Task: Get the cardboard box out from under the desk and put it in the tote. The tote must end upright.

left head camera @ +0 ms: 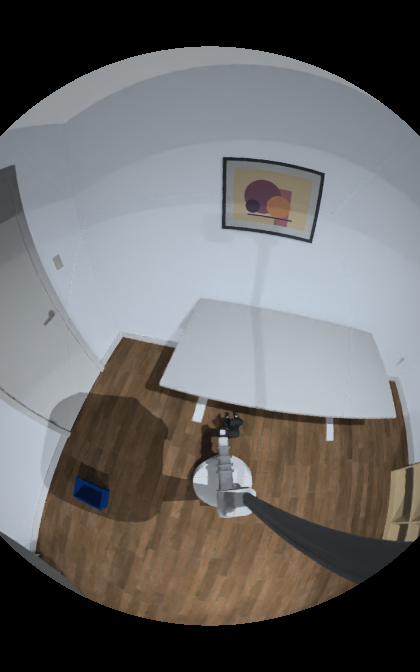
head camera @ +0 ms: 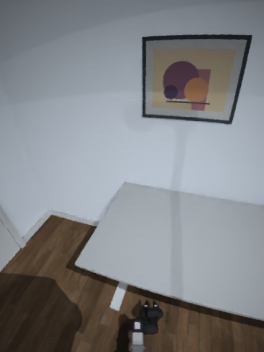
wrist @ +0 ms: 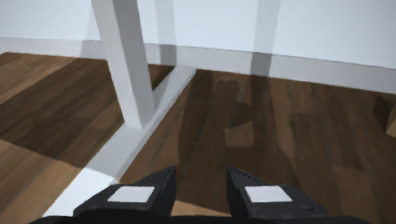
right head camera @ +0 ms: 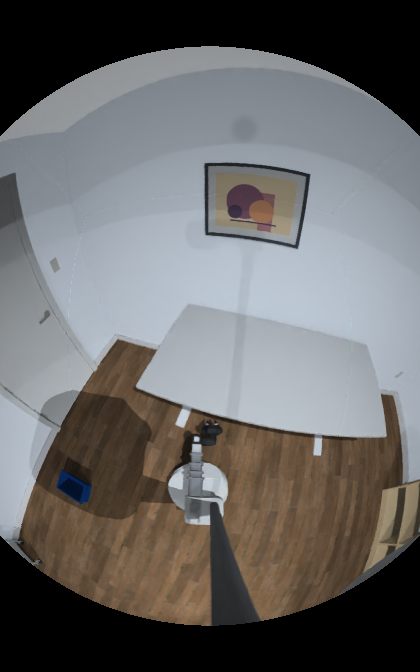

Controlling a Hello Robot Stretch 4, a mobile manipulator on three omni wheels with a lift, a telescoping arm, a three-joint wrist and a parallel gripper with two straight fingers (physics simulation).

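Places are measured from the robot's base along level axes (x up, y right, z ahead), in centimetres.
Pixels of known places: gripper, fingertip midpoint: [left head camera: 230, 412] [head camera: 150, 301] [wrist: 201, 180].
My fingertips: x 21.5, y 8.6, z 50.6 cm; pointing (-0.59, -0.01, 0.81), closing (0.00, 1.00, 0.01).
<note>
For each thing: its top centre in the pictures, then the offset to it from my fingertips. "spot": a spot on its surface instead. Level surfaces: height alone.
- desk at its surface level: dx +47.9 cm
- cardboard box at a spot on its surface: [wrist: 392, 123] spot: dy +50.7, dx -20.6, dz +30.0 cm
- blue tote at its top centre: [left head camera: 87, 493] dy -116.0, dx -12.2, dz -75.8 cm
- left desk leg at a spot on its surface: [wrist: 127, 65] spot: dy -15.6, dx -3.8, dz +30.1 cm
The desk [head camera: 135, 240] [left head camera: 300, 360] [right head camera: 290, 380] has a light grey top that hides most of the space beneath it in the head views. A tan sliver, seemingly the cardboard box [wrist: 392, 123], shows on the floor at the right edge of the wrist view; the rest is cut off. The blue tote [left head camera: 105, 495] [right head camera: 86, 494] stands upright on the floor at the left, with its opening up. My gripper [head camera: 151, 304] [left head camera: 231, 415] [right head camera: 212, 424] [wrist: 201, 180] is open and empty, near the desk's front edge and right of its left foot. It points toward the floor under the desk.
The left desk leg [wrist: 127, 65] stands on a long white foot [head camera: 118, 296] [left head camera: 199, 410] [right head camera: 183, 416] [wrist: 112, 155]. The right foot [left head camera: 329, 429] [right head camera: 318, 445] juts out in front. A wall is behind the desk. A wooden shelf unit shows at the far right.
</note>
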